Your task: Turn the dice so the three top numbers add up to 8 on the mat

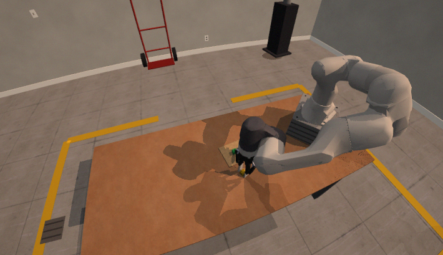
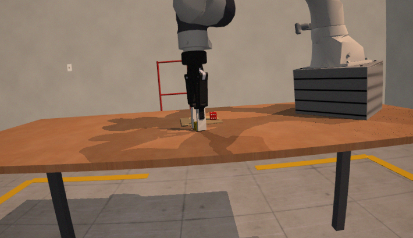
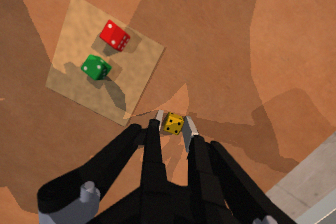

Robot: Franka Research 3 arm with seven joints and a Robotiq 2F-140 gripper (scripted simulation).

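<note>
The yellow die is 20 mm below my hand. The rest, counted from my hand: green die (30 mm behind, 130 mm to the right, 20 mm below); then red die (70 mm behind, 120 mm to the right, 20 mm below); then tan mat (30 mm behind, 130 mm to the right, 30 mm below).
</note>
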